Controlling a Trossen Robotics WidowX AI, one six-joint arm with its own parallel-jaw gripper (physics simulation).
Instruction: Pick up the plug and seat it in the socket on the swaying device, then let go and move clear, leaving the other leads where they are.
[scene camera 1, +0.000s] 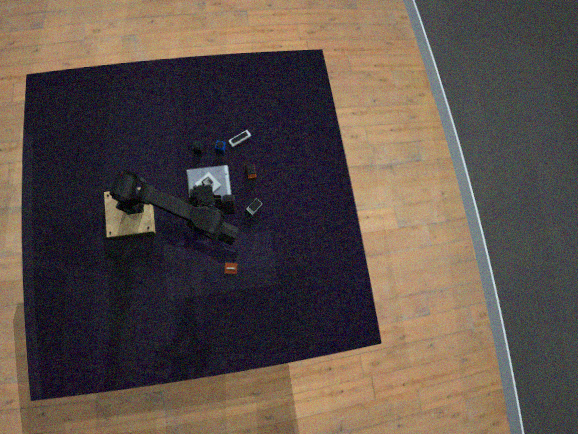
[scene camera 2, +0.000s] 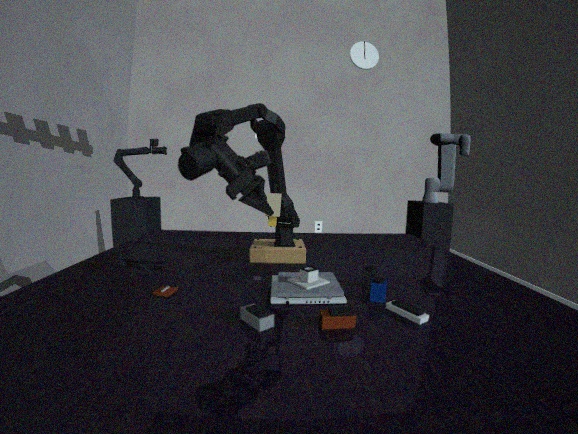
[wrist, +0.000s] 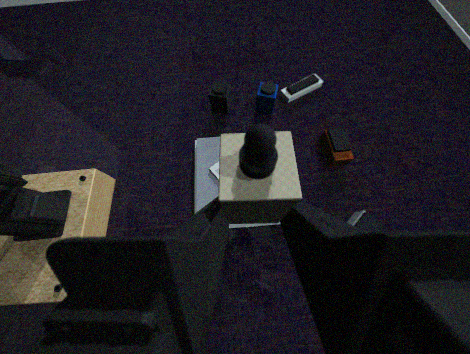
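My gripper (scene camera 2: 273, 212) (wrist: 253, 198) is shut on the plug, a cream block (scene camera 2: 275, 203) (wrist: 230, 175) with a black knobbed stub on top and a yellow tip (scene camera 2: 272, 221) pointing down. The plug is held upright, high above the device, apart from it. The device is a grey slab (scene camera 1: 196, 176) (scene camera 2: 285, 287) (wrist: 205, 155) on a white base. A pale diamond-shaped plate (scene camera 2: 295, 283) (wrist: 215, 171) on it carries the small white socket (scene camera 2: 309, 275) with a dark opening. In the wrist view the plug hides the socket. In scene camera 1 the arm covers part of the device.
Around the device are a black block (scene camera 1: 197, 147) (wrist: 218, 101), a blue block (scene camera 1: 220, 146) (scene camera 2: 378, 291) (wrist: 267, 95), a long white piece (scene camera 1: 240, 138) (scene camera 2: 407, 311), an orange block (scene camera 1: 251, 171) (scene camera 2: 338, 320), a grey block (scene camera 1: 254, 206) (scene camera 2: 257, 318) and a flat orange piece (scene camera 1: 230, 271) (scene camera 2: 162, 293).
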